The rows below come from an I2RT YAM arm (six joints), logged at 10 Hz.
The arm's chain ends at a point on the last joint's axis. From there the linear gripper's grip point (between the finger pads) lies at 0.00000 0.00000 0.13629 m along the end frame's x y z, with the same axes.
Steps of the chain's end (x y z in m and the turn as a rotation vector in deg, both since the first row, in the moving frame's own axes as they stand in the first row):
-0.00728 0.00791 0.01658 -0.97 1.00 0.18
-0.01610 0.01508 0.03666 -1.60 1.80 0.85
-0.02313 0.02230 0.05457 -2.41 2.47 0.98
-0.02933 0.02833 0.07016 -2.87 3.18 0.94
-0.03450 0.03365 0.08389 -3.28 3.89 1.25
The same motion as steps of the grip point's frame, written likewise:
-0.00491 0.01022 0.01654 -0.97 1.00 0.18
-0.01185 0.01892 0.03654 -1.60 1.80 0.85
-0.01731 0.02808 0.05432 -2.41 2.47 0.98
-0.02183 0.03521 0.06978 -2.87 3.18 0.94
-0.02534 0.04154 0.08335 -3.28 3.89 1.25

